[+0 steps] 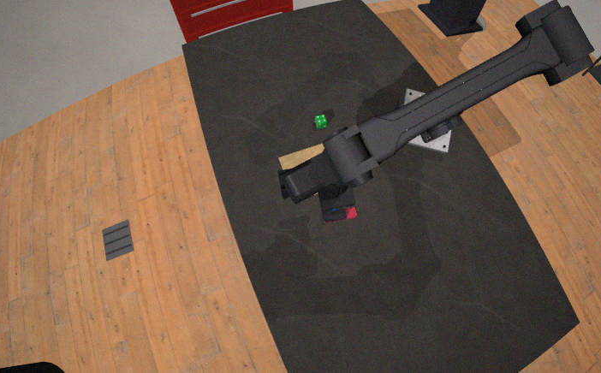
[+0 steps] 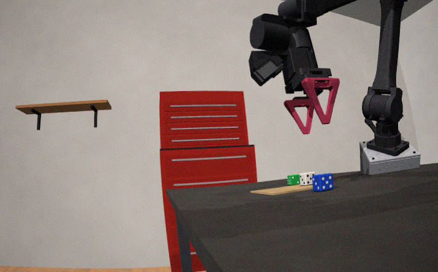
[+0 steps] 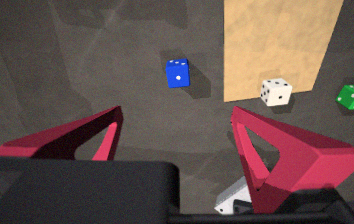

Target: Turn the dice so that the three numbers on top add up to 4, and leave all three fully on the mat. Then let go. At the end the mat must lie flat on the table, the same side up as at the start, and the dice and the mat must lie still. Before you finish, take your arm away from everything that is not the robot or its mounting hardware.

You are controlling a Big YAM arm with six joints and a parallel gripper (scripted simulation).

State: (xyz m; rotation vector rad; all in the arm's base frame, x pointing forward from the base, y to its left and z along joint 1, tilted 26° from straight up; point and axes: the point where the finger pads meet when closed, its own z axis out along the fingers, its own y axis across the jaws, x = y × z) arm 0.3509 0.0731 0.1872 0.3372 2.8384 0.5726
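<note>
Now: hand 110 mm above the blue die and 10 mm past it. The rest, counted from my hand: white die (140 mm to the right, 100 mm below, 60 mm behind); green die (270 mm to the right, 110 mm below, 90 mm behind); tan mat (140 mm to the right, 120 mm below).
</note>
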